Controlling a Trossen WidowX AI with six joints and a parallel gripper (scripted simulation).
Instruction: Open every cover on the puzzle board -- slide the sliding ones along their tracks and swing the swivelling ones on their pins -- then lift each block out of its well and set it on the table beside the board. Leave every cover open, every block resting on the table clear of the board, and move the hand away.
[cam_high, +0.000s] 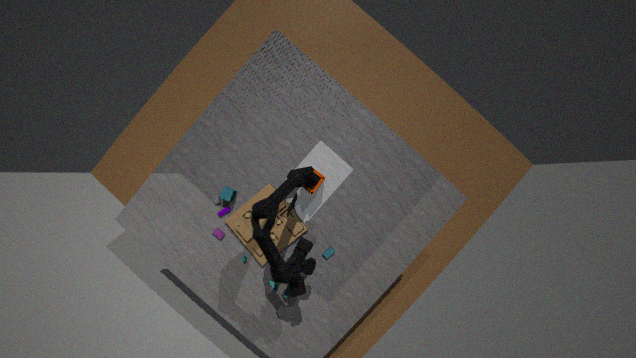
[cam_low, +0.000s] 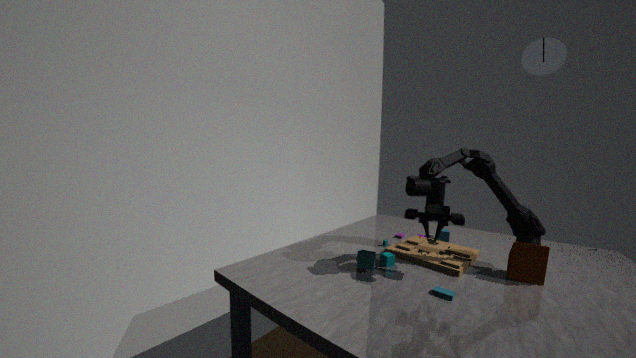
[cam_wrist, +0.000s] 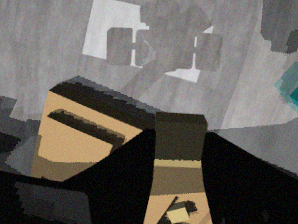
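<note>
Now: gripper tip 18 cm to the left of the tan puzzle board, 10 cm above it and 1 cm short of it. The rest, counted from my gripper tip: flat teal block (13 cm to the left, 11 cm below, 6 cm behind).
</note>
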